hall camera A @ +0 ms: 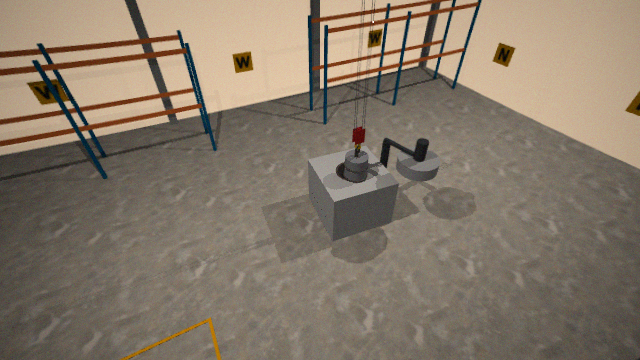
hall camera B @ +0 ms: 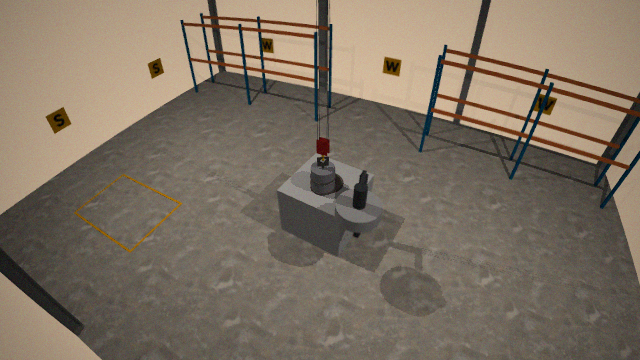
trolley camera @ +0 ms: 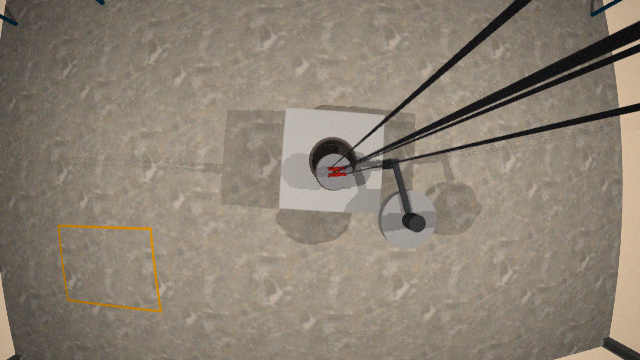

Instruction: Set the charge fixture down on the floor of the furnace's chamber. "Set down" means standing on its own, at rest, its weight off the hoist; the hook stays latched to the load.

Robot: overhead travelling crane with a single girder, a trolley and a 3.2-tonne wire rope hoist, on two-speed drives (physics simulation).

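The charge fixture [hall camera A: 356, 167] [hall camera B: 322, 179] [trolley camera: 330, 182], a grey ribbed cylinder, hangs about upright under the red hook block. My hook [hall camera A: 357, 149] [hall camera B: 323, 160] [trolley camera: 337, 171] is shut on its top. The furnace [hall camera A: 365, 212] [hall camera B: 310, 215] [trolley camera: 300, 130] is a grey box with a dark round mouth [hall camera A: 341, 172] [hall camera B: 339, 183] [trolley camera: 330, 146] in its top. The fixture is off the mouth's centre: in the trolley view it covers the lower part and passes over the lower rim. Its underside is at about the furnace top; whether it touches the rim cannot be told. The chamber floor is hidden.
The round lid [hall camera A: 417, 169] [hall camera B: 367, 217] [trolley camera: 392, 232] stands swung aside on its dark arm [hall camera A: 400, 147] [trolley camera: 402, 187], beside the furnace. A yellow outline [hall camera A: 167, 338] [hall camera B: 100, 193] [trolley camera: 105, 227] marks the floor. Blue and orange racks [hall camera A: 325, 75] [hall camera B: 316, 75] stand along the W wall.
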